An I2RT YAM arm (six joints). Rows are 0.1 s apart.
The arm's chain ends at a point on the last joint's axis. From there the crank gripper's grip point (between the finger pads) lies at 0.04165 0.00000 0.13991 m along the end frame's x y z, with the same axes.
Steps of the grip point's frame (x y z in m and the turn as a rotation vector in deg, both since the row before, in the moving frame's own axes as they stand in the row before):
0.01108 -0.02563 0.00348 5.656 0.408 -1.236
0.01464 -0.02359 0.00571 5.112 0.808 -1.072
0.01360 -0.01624 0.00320 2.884 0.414 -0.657
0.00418 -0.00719 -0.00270 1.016 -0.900 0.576
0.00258 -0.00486 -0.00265 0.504 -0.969 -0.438
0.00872 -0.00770 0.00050 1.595 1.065 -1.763
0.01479 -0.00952 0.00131 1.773 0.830 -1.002
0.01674 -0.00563 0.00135 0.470 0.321 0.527
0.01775 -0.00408 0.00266 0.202 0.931 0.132
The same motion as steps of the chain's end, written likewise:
0.01024 -0.01095 0.00451 5.656 0.408 -1.236
0.01280 -0.01035 0.00690 5.112 0.808 -1.072
0.01263 -0.00873 0.00369 2.884 0.414 -0.657
0.00637 -0.00511 -0.00332 1.016 -0.900 0.576
0.00496 -0.00332 -0.00333 0.504 -0.969 -0.438
0.00621 -0.00250 0.00137 1.595 1.065 -1.763
0.01281 -0.00446 0.00201 1.773 0.830 -1.002
0.01595 -0.00487 0.00159 0.470 0.321 0.527
0.01548 -0.00369 0.00336 0.202 0.931 0.132

